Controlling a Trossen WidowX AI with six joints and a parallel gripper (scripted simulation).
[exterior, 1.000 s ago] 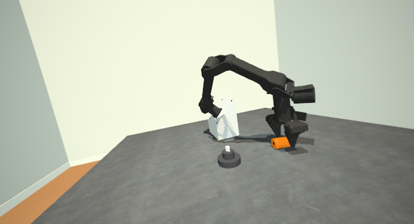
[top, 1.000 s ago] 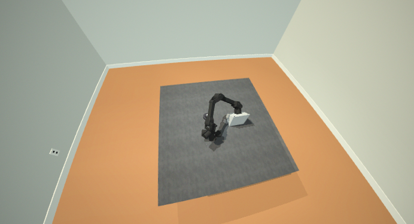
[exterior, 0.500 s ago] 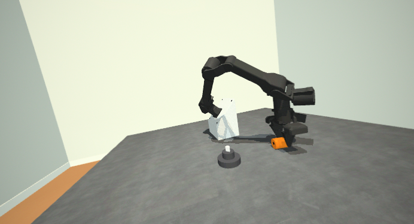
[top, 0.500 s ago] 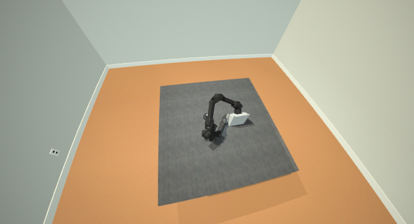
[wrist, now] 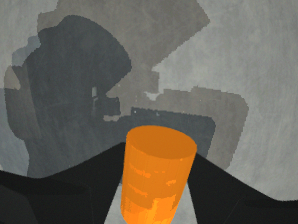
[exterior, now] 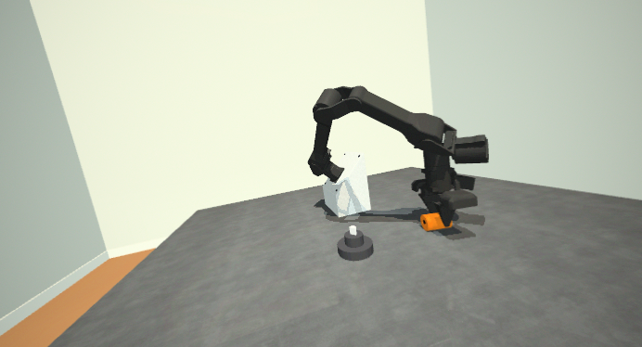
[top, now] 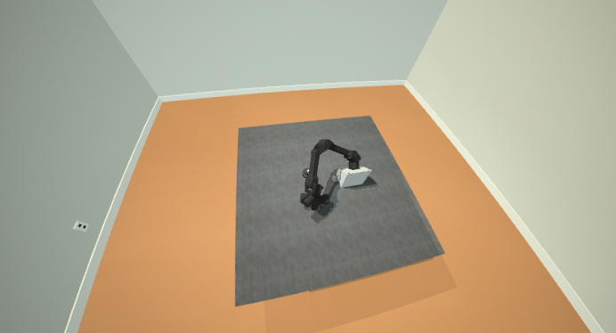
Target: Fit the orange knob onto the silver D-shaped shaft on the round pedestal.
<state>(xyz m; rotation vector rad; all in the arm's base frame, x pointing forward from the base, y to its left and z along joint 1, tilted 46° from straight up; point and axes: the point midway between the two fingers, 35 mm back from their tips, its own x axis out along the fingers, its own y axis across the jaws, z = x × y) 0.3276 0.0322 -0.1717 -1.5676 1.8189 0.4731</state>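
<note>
Now: gripper tip 1 cm below the orange knob. Also, from my gripper tip: round pedestal: 24 cm to the right, 2 cm behind, 2 cm above.
</note>
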